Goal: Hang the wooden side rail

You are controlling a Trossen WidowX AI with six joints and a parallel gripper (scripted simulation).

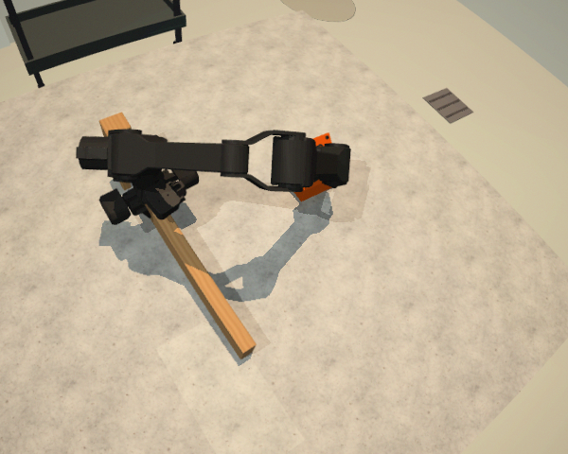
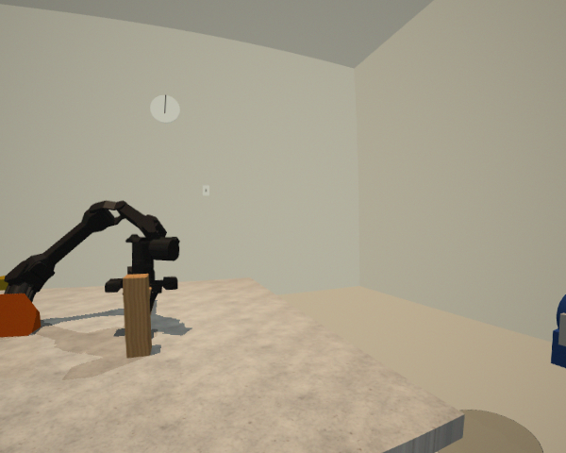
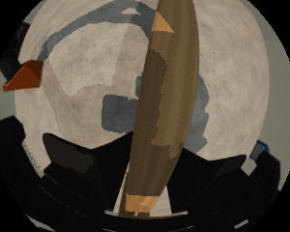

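My gripper tip is now 10 mm past the wooden headboard post, 140 mm to the left of it and 40 mm below it.
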